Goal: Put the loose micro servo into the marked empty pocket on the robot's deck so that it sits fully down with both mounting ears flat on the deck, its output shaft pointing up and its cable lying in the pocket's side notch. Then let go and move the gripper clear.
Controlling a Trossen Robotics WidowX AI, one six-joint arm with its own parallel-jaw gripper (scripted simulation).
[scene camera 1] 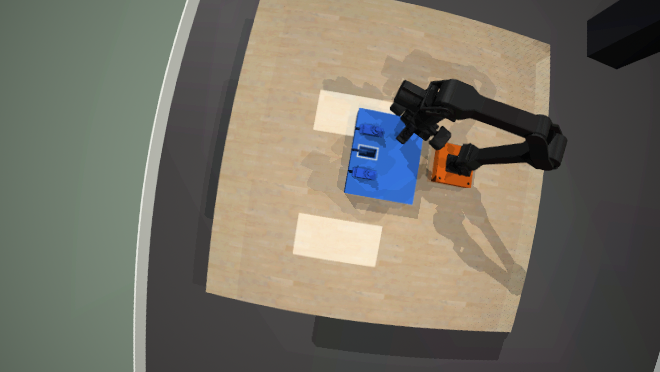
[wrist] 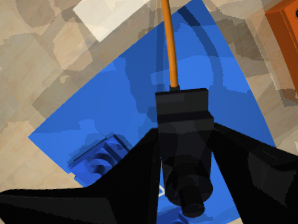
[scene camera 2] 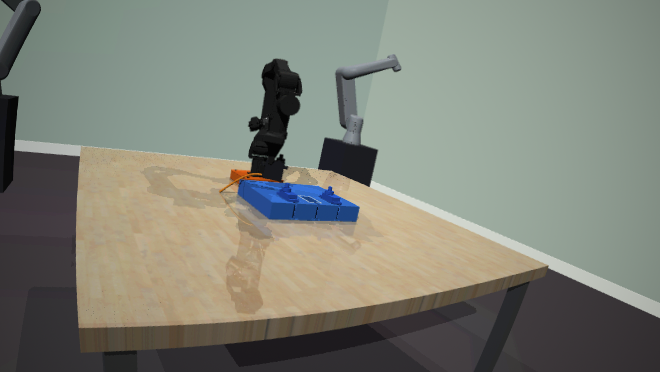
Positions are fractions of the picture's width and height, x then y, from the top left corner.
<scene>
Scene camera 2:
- my gripper: 0.41, 0.44
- blue deck: 0.38, 0.51
</scene>
